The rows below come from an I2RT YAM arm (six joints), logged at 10 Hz.
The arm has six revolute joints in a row. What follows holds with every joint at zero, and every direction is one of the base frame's. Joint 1 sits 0.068 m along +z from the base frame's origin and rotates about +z. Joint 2 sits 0.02 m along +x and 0.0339 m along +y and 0.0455 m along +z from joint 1 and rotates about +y. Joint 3 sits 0.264 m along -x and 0.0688 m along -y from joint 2 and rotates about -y. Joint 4 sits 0.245 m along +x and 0.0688 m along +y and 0.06 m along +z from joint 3 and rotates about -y. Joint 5 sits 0.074 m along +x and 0.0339 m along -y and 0.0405 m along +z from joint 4 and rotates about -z. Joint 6 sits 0.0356 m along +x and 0.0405 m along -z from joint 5 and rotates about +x. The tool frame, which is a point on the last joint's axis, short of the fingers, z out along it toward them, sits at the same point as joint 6; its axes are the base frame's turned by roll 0, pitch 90 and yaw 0 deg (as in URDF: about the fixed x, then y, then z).
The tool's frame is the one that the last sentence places.
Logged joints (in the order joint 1, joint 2, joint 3, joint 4, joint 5, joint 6), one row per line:
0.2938 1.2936 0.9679 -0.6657 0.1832 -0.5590
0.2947 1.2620 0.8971 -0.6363 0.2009 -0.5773
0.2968 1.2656 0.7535 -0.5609 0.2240 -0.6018
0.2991 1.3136 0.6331 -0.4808 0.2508 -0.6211
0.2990 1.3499 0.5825 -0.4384 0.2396 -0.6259
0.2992 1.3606 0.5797 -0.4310 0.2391 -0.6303
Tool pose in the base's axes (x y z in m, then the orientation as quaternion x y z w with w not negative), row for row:
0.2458 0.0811 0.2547 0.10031 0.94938 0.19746 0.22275
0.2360 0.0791 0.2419 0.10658 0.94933 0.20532 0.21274
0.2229 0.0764 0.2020 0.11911 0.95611 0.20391 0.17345
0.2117 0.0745 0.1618 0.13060 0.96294 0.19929 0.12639
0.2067 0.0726 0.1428 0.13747 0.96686 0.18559 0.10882
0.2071 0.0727 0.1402 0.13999 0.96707 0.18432 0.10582
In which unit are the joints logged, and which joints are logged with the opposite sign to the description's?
The joints are logged in radians. Opposite sign: joint 5, joint 6.
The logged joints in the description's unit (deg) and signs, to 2 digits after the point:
16.83 74.12 55.46 -38.14 -10.50 32.03
16.89 72.31 51.40 -36.46 -11.51 33.08
17.01 72.51 43.17 -32.14 -12.83 34.48
17.14 75.26 36.27 -27.55 -14.37 35.59
17.13 77.34 33.37 -25.12 -13.73 35.86
17.14 77.96 33.21 -24.69 -13.70 36.11

